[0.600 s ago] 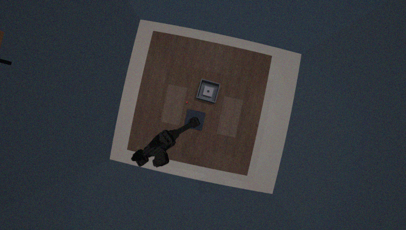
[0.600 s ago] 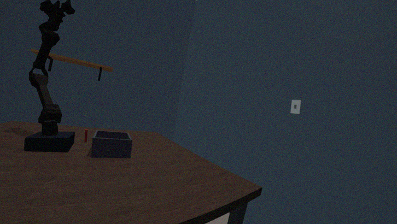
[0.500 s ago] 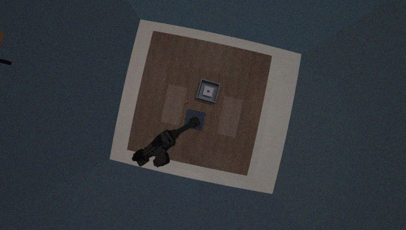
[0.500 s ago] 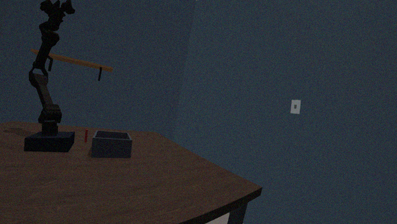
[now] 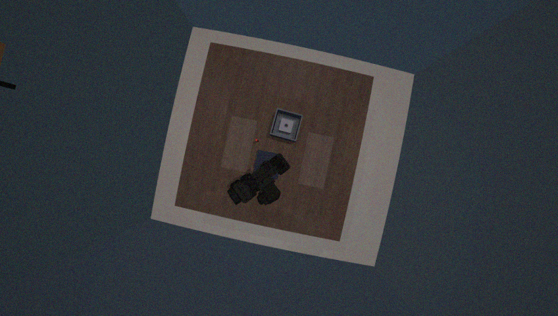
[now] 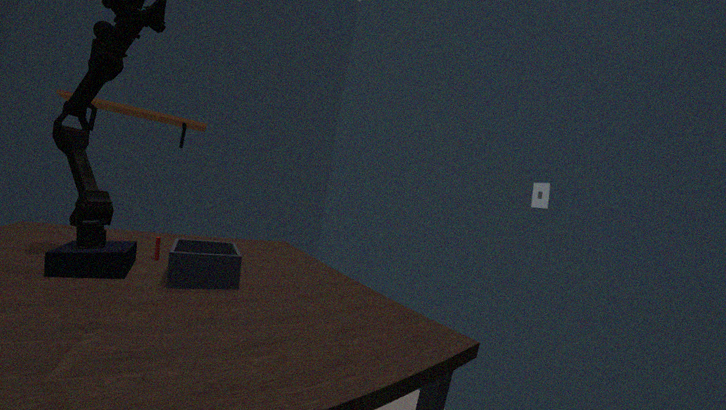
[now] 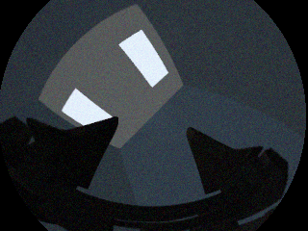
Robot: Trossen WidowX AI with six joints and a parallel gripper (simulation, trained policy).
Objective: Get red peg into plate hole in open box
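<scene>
Right now the red peg is 16 cm ahead of my gripper tip, 14 cm to the left of it and 78 cm below it. Round my gripper tip: grey box 27 cm ahead, 6 cm to the right, 79 cm below; then pale plate 27 cm ahead, 6 cm to the right, 77 cm below.
</scene>
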